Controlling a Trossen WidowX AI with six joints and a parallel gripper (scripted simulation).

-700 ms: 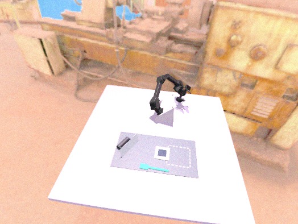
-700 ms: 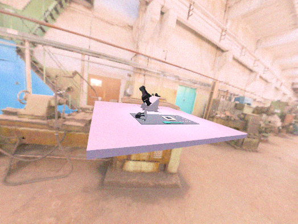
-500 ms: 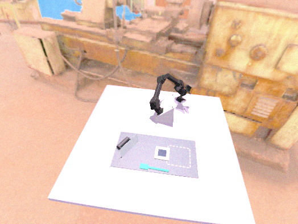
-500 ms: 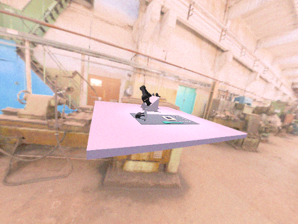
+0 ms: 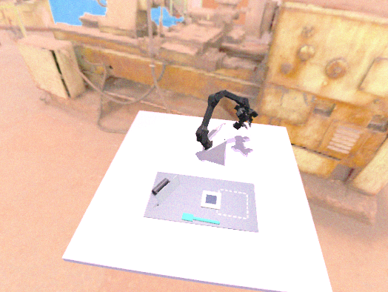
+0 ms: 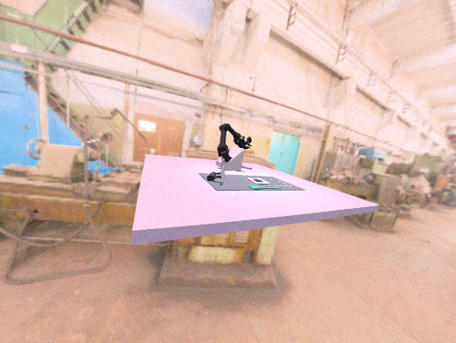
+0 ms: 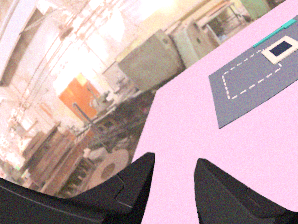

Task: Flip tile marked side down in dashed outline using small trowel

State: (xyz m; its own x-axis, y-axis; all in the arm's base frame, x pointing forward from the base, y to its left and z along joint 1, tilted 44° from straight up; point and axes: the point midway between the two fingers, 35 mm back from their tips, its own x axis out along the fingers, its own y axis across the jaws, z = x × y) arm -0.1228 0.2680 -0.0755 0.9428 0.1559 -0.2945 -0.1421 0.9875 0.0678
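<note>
My gripper tip is 48 cm to the left of the trowel, 45 cm short of it and 19 cm above it. Round my gripper tip: teal flat tool 62 cm ahead, 26 cm to the right, 21 cm below; grey mat 49 cm ahead, 24 cm to the right, 23 cm below; white tile 48 cm ahead, 21 cm below, 19 cm to the right.
</note>
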